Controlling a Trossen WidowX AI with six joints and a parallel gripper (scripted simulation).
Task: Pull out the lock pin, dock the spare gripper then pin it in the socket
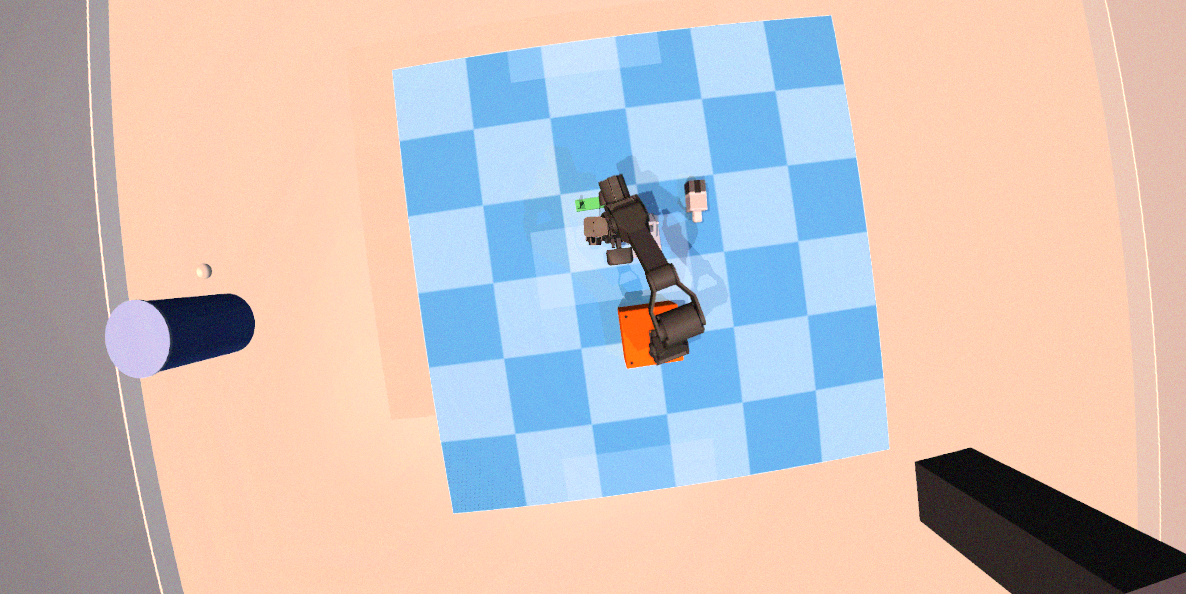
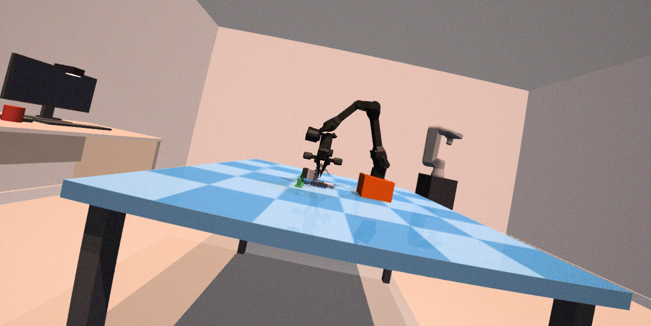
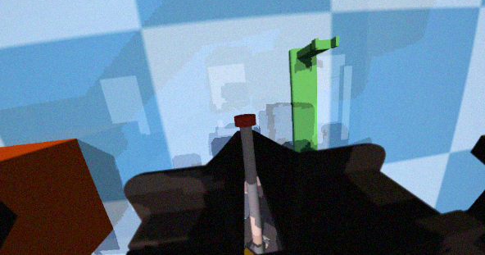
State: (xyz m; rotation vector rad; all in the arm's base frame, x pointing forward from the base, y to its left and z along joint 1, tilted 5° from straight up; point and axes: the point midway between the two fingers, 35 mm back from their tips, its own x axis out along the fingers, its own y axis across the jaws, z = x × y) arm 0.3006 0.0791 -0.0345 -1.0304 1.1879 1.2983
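Right now the green cradle is 80 mm ahead of my gripper tip, 30 mm below it and 10 mm to the left of it. From my gripper tip the other things lie so: spare gripper (250 mm to the right, 40 mm ahead, 30 mm below).
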